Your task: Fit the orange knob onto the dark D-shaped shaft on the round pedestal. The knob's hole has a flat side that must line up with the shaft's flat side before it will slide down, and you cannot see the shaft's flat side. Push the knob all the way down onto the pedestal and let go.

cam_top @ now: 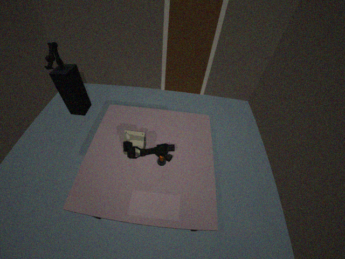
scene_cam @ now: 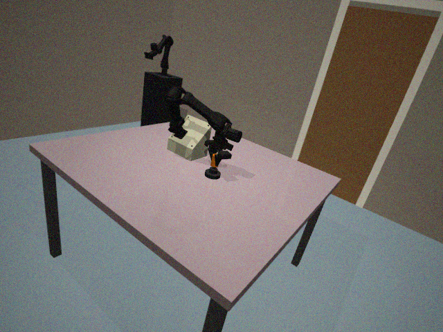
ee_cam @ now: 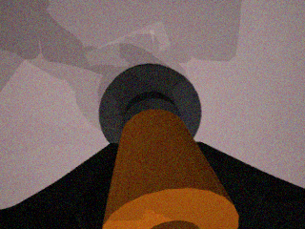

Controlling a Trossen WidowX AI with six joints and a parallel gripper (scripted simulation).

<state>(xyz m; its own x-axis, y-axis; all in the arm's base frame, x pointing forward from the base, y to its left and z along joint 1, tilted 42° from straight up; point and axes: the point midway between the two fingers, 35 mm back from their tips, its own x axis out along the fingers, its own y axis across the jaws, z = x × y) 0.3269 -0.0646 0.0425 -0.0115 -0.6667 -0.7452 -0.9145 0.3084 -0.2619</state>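
Now: the orange knob 20 mm above my gripper tip. Also, from my gripper tip: dark round pedestal: 40 mm below.
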